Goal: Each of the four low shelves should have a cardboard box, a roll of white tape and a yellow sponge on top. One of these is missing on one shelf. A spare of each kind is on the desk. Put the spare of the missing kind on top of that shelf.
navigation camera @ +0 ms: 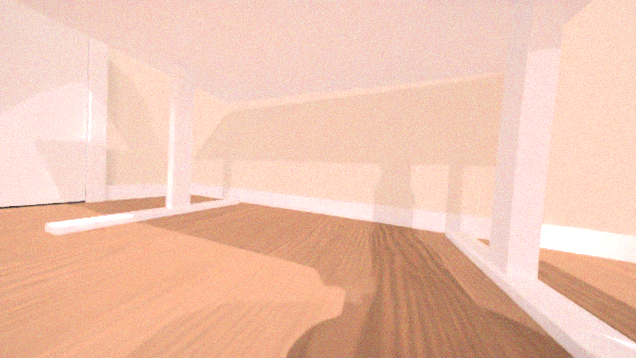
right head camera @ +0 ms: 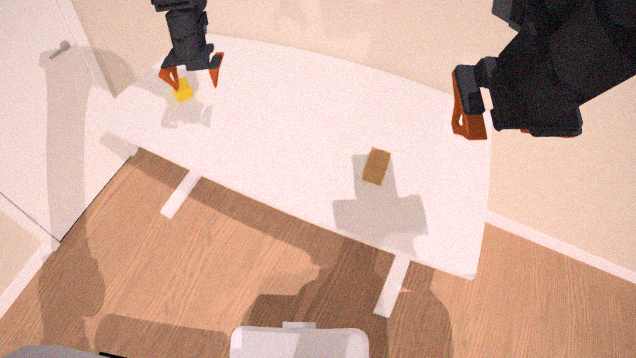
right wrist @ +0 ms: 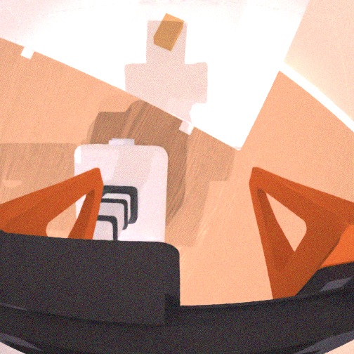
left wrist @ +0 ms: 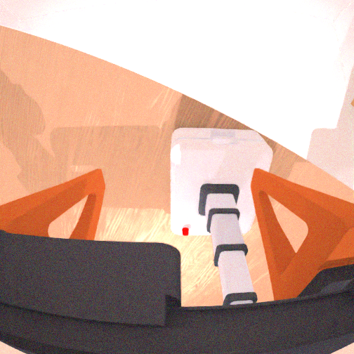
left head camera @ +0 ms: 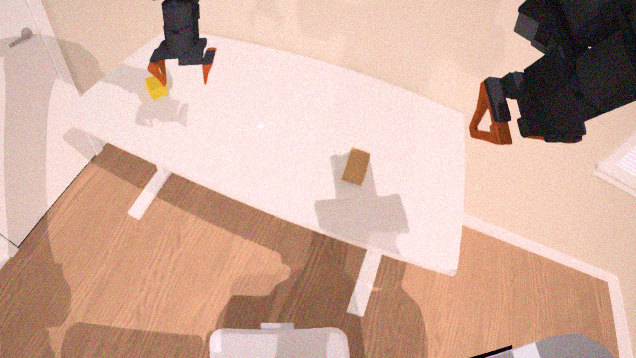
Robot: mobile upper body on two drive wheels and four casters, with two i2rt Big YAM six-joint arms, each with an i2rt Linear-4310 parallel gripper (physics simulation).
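Frame: origin at the left arm's base, x ahead, y left, z up, level; millimetres.
Seen in the pictures: left gripper, fingertip midpoint: (right head camera: 196, 87) (left head camera: 185, 83); right gripper, fingertip midpoint: (right head camera: 489, 127) (left head camera: 499, 132).
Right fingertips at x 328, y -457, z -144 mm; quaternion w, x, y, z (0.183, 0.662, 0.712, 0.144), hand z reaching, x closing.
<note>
Offsets run from my right fingertips to a thing's top centre. "pt": to the spot under its first point. Level surfaces: height alone.
A yellow sponge @[501 mm down, 756 mm ahead, 716 mm left] (left head camera: 156, 88) (right head camera: 184, 91) lies near the left end of the white desk @[546 mm down] (left head camera: 280, 165) (right head camera: 310, 165) (left wrist: 200, 60) (right wrist: 240, 75). A brown cardboard box @[496 mm down, 367 mm ahead, 5 mm left] (left head camera: 356, 167) (right head camera: 376, 166) (right wrist: 168, 31) lies in shadow on its right half. No white tape can be made out against the white top. My left gripper (left head camera: 185, 84) (right head camera: 196, 88) (left wrist: 177, 176) is open and empty above the desk; one finger overlaps the sponge in the head views. My right gripper (left head camera: 517, 140) (right head camera: 502, 134) (right wrist: 175, 175) is open and empty, right of the box. The low shelves do not show.
A white door (left head camera: 30, 125) (right head camera: 65, 150) stands left of the desk. My white base (left head camera: 280, 344) (right head camera: 300, 345) (left wrist: 190, 165) (right wrist: 145, 170) is at the desk's front. The navigation camera looks under the desk, at its left leg @[pt 939 mm down, 896 mm ahead, 840 mm left] (navigation camera: 180, 145) and right leg @[pt 975 mm down, 376 mm ahead, 263 mm right] (navigation camera: 532, 160). A wall runs behind.
</note>
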